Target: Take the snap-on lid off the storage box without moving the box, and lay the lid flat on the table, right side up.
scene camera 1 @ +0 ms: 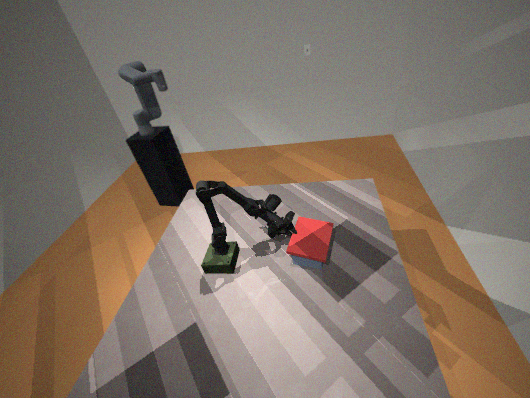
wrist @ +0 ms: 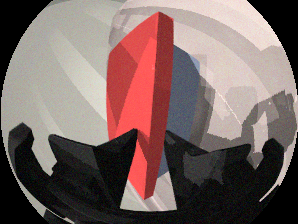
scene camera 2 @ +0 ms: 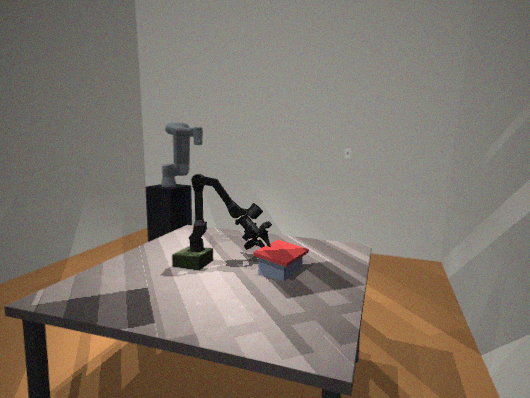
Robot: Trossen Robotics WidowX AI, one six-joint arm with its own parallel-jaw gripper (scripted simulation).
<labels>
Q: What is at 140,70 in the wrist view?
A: A red lid.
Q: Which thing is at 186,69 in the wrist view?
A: A storage box.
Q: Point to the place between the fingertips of the gripper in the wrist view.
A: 150,133
</labels>
